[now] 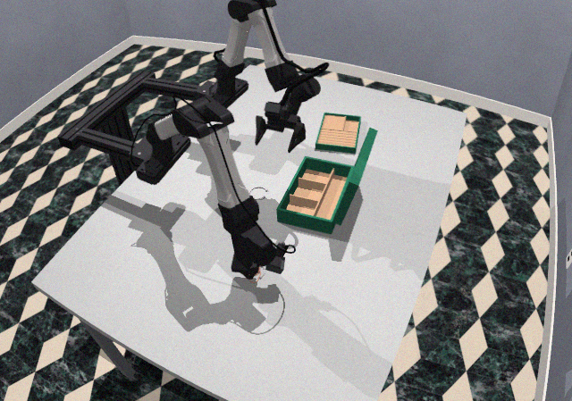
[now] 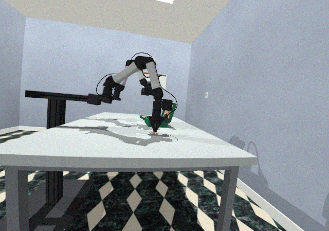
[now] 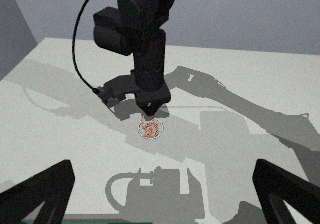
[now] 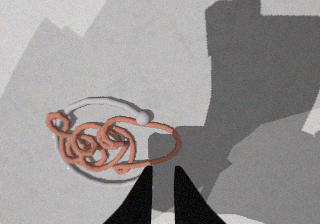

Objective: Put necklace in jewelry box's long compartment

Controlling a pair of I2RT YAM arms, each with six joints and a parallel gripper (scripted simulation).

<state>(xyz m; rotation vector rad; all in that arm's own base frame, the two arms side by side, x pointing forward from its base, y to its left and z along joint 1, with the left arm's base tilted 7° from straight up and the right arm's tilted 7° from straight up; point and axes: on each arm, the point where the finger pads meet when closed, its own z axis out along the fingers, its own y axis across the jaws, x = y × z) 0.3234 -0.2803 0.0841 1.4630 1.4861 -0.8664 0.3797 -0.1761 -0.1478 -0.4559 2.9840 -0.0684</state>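
Note:
My right gripper is now 1 cm past the silver bangle, 4 cm to the right of it and 2 cm above it. Also, from my right hand: green tray (74 cm to the left, 2 cm below); then green jewelry box (8 cm ahead, 38 cm to the left, 9 cm above).

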